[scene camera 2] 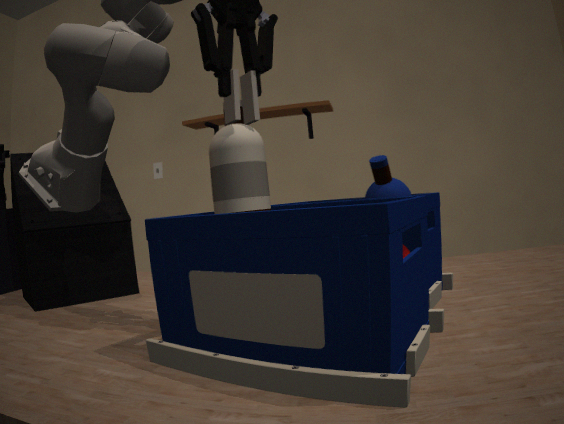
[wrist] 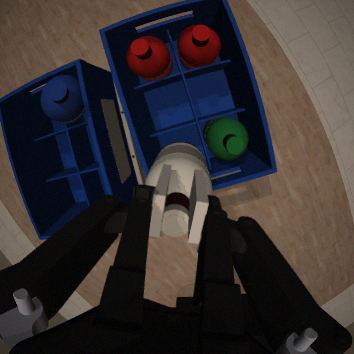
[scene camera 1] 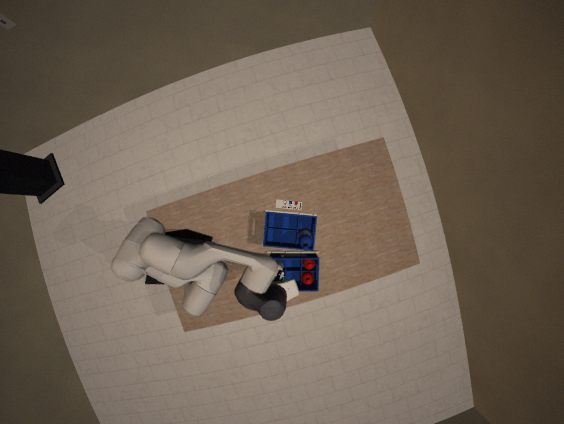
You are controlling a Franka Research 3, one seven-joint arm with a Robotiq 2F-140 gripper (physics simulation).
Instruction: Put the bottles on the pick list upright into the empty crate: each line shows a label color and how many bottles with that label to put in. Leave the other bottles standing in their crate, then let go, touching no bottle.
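Note:
My gripper (scene camera 2: 240,97) (wrist: 180,182) is shut on the neck of a white bottle (scene camera 2: 240,175) (wrist: 180,160). The bottle is upright, with its shoulder and grey band above the source crate (scene camera 1: 317,280) (scene camera 2: 350,260) (wrist: 242,75); its base is hidden. Two red bottles (scene camera 1: 308,271) (wrist: 150,59) stand side by side at one end of that crate, and a green bottle (wrist: 227,140) stands in a corner compartment next to the white one. A blue bottle (scene camera 1: 305,239) (scene camera 2: 387,187) (wrist: 61,97) stands in an end compartment of the other crate (scene camera 1: 282,220) (wrist: 22,190).
The pick list card (scene camera 1: 289,204) lies beyond the other crate, with small coloured marks; its text is too small to read. Pale strips (scene camera 2: 280,372) edge the crates on the table (scene camera 1: 360,200). The arm (scene camera 1: 215,255) covers part of the source crate in scene camera 1.

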